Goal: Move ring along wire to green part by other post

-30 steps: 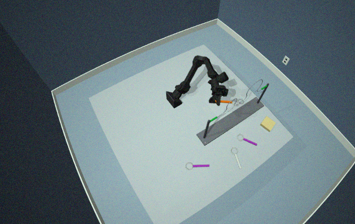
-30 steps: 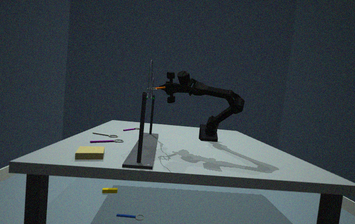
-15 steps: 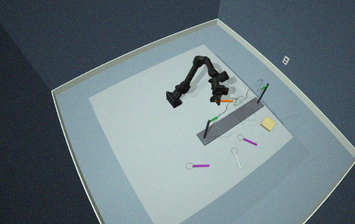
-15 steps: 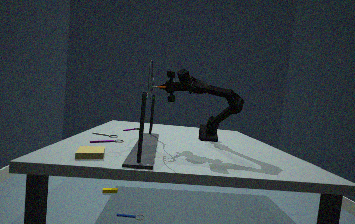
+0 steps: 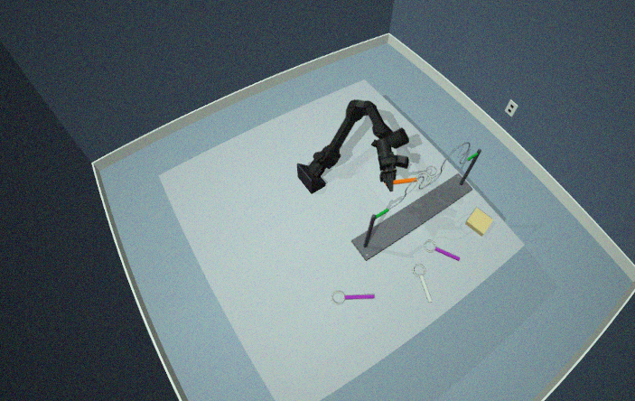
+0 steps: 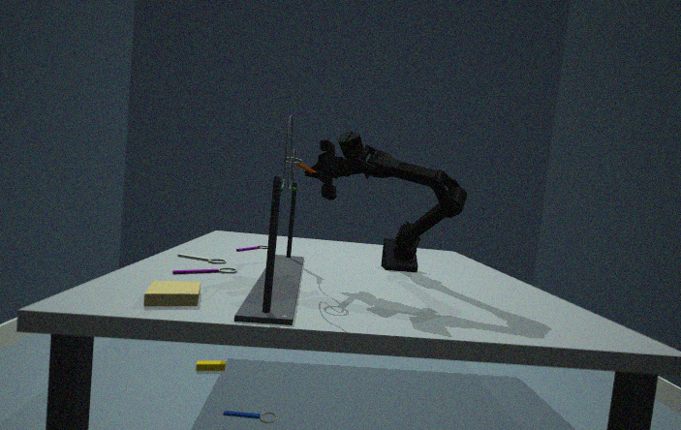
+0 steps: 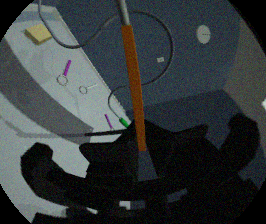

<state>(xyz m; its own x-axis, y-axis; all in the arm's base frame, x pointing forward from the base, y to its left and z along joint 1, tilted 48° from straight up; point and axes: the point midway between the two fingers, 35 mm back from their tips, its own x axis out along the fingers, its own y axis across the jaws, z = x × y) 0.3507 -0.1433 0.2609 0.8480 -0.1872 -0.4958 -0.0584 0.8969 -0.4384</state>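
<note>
My gripper tip is now 90 mm to the right of the orange-handled ring, 20 mm below it and 20 mm short of it. Also, from my gripper tip: yellow block (800 mm below, 300 mm ahead, 280 mm to the right); blue-handled ring (810 mm below, 90 mm ahead, 30 mm to the left); white-handled ring (310 mm below, 300 mm ahead, 10 mm to the right).
</note>
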